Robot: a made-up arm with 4 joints.
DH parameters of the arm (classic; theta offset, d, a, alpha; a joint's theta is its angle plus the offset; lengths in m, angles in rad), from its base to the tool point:
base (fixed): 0.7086 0 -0.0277 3.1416
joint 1: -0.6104 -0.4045 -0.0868 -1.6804
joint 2: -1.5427 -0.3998 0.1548 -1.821
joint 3: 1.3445 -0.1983 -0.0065 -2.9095
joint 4: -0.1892 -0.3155 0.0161 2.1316
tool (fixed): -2.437 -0.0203 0 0
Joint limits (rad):
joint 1: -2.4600..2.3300
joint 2: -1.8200..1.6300
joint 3: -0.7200..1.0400
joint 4: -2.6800..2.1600
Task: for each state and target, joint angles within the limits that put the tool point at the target. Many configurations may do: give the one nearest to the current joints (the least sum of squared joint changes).
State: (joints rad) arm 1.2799 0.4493 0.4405 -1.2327
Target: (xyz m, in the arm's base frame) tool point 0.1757 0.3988 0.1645
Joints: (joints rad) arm 1.7647 -0.0032 1.0391 -0.6550
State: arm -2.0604 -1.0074 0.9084 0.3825
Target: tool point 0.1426 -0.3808 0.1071
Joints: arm -1.8739 -0.6271 -0.0477 0.5626
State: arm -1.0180 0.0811 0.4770 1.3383
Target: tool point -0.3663 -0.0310 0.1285
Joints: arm -0.3018 -0.0794 -0.1711 1.4148
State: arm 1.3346 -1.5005 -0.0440 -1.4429
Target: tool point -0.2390 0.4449 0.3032
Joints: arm 1.5318 -1.8088 -0.1374 -1.4804
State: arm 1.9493 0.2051 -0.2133 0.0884
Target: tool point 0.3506 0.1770 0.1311
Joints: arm 2.3300 0.1167 0.4154 0.3316
